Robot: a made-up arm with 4 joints.
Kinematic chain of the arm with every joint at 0, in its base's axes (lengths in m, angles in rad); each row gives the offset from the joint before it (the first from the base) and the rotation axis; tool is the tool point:
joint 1: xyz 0 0 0.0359 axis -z
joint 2: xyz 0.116 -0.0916 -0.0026 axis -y
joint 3: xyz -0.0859 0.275 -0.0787 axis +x
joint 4: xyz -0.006 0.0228 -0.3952 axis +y
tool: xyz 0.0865 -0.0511 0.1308
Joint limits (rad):
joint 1: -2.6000..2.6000
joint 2: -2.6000..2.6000
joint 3: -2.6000..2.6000
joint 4: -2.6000..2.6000
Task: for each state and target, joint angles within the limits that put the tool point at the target. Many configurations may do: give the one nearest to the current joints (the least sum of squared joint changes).
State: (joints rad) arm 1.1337 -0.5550 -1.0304 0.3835
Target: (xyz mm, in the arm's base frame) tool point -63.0 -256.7 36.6
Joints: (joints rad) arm 1.0375 -0.4444 -1.7953 0.9155
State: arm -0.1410 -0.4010 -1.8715 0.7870
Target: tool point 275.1 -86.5 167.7
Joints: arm -0.1457 -0.4842 -2.2093 1.0535
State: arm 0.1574 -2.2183 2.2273 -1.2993
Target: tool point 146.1 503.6 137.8
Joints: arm -0.3169 -2.3448 2.1642 -1.3483
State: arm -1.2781 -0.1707 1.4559 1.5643
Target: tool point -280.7 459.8 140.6
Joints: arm -0.9078 -0.0931 2.1867 0.8446
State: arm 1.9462 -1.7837 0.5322 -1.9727
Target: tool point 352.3 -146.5 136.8
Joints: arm 2.6000 -1.3523 0.5955 -1.1447
